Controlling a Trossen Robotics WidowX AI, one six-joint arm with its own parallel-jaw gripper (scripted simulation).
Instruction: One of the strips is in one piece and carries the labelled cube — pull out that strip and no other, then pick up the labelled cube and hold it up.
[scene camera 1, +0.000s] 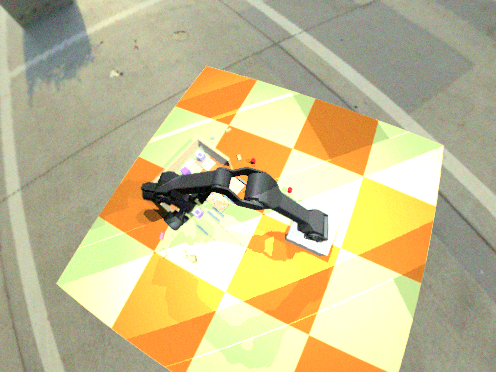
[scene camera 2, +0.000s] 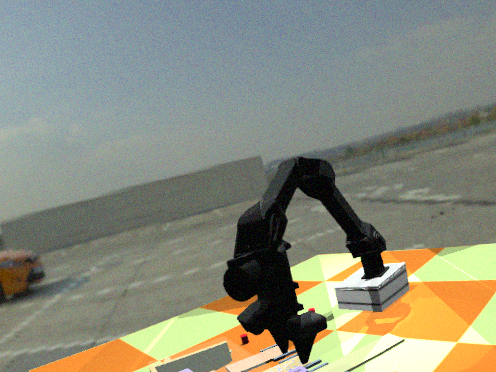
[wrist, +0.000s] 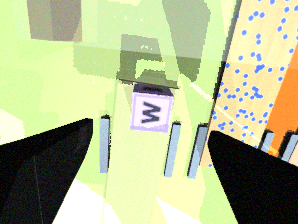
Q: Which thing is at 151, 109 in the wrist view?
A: A labelled cube.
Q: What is the gripper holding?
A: Nothing.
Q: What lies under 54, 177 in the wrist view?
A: The gripper.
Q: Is the gripper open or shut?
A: Open.
